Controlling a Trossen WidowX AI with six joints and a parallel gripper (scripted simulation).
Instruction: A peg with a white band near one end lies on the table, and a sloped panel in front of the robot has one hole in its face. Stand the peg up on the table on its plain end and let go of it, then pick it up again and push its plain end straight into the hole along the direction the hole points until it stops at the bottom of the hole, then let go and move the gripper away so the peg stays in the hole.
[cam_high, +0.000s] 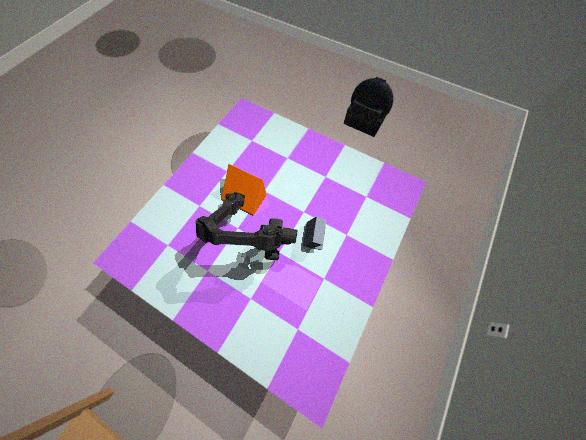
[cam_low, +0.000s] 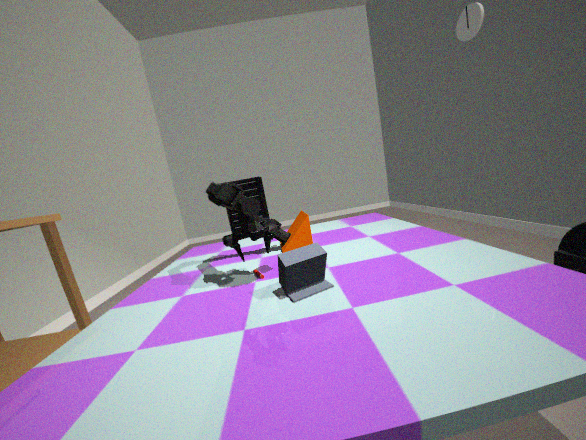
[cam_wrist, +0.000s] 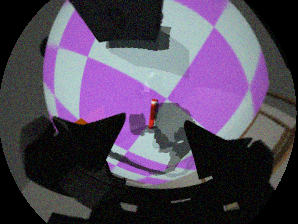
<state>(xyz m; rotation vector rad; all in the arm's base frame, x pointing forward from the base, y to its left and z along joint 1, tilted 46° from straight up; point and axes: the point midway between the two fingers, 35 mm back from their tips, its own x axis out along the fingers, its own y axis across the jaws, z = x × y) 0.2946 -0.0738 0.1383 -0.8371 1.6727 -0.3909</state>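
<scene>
Right now the red peg is 1 cm behind my gripper tip and 7 cm below it. The rest, counted from my gripper tip: grey sloped panel (15 cm ahead, 13 cm to the left, 2 cm below).
</scene>
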